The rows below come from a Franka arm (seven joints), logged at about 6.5 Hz.
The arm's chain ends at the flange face. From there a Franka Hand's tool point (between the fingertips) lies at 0.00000 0.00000 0.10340 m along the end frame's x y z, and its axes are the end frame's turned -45 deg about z.
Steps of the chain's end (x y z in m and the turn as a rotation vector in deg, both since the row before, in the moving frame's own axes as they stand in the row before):
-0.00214 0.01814 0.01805 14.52 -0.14 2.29
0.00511 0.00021 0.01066 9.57 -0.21 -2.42
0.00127 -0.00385 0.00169 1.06 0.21 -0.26
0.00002 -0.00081 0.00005 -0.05 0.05 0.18
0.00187 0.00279 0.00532 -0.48 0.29 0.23
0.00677 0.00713 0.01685 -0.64 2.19 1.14
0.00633 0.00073 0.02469 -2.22 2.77 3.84
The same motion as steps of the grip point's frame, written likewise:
0.00418 -0.00682 0.01475 10.37 10.17 2.29
0.01509 -0.00891 0.00922 6.92 6.62 -2.42
0.00524 -0.00291 0.00167 0.60 0.90 -0.26
0.00059 -0.00043 0.00005 -0.07 0.00 0.18
-0.00089 0.00428 0.00532 -0.54 -0.13 0.23
0.00169 0.01346 0.01677 -2.00 1.10 1.14
0.00445 0.01137 0.02449 -3.53 0.39 3.84

